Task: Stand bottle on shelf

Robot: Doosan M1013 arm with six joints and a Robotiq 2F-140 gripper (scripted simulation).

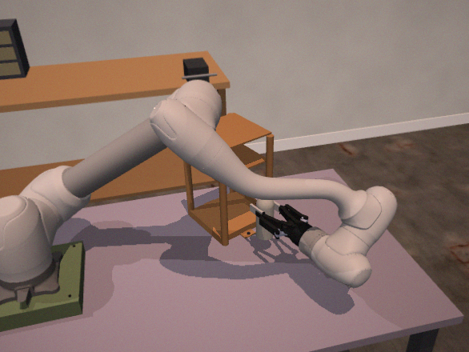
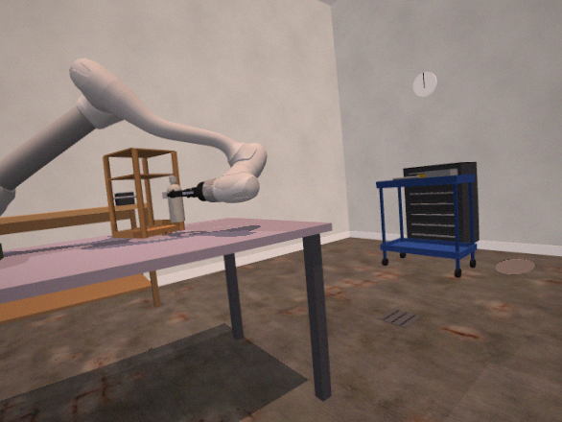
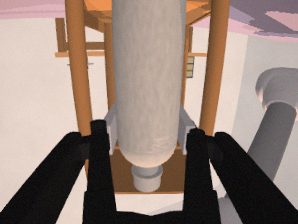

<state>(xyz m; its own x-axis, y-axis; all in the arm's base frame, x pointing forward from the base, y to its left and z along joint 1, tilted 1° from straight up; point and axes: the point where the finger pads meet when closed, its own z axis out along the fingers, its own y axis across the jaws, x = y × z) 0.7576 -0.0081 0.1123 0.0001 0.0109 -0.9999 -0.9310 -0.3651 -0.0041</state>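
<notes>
Right now the wooden shelving unit is 19 cm to the left of my hand, 8 cm behind it and 2 cm above it. From my hand the other things lie so: bottle (1 cm above).
</notes>
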